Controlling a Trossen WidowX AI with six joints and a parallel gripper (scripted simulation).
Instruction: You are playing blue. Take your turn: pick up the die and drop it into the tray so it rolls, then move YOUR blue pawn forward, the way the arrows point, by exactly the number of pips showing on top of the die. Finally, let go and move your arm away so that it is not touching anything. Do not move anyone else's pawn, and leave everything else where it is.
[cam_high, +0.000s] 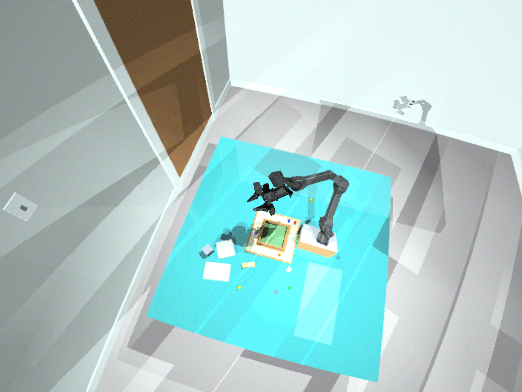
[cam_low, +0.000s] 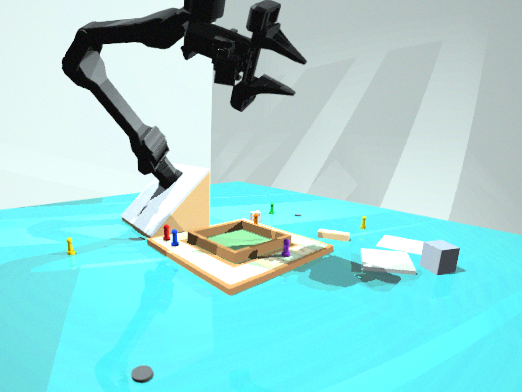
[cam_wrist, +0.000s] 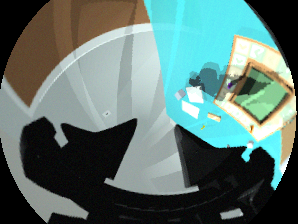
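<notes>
The white die lies 320 mm behind my gripper tip, 150 mm to the left of it and 320 mm below it. Also, from my gripper tip: blue pawn (200 mm behind, 130 mm to the right, 300 mm below); purple pawn (50 mm behind, 30 mm to the left, 300 mm below); green tray (150 mm behind, 10 mm to the right, 320 mm below).
</notes>
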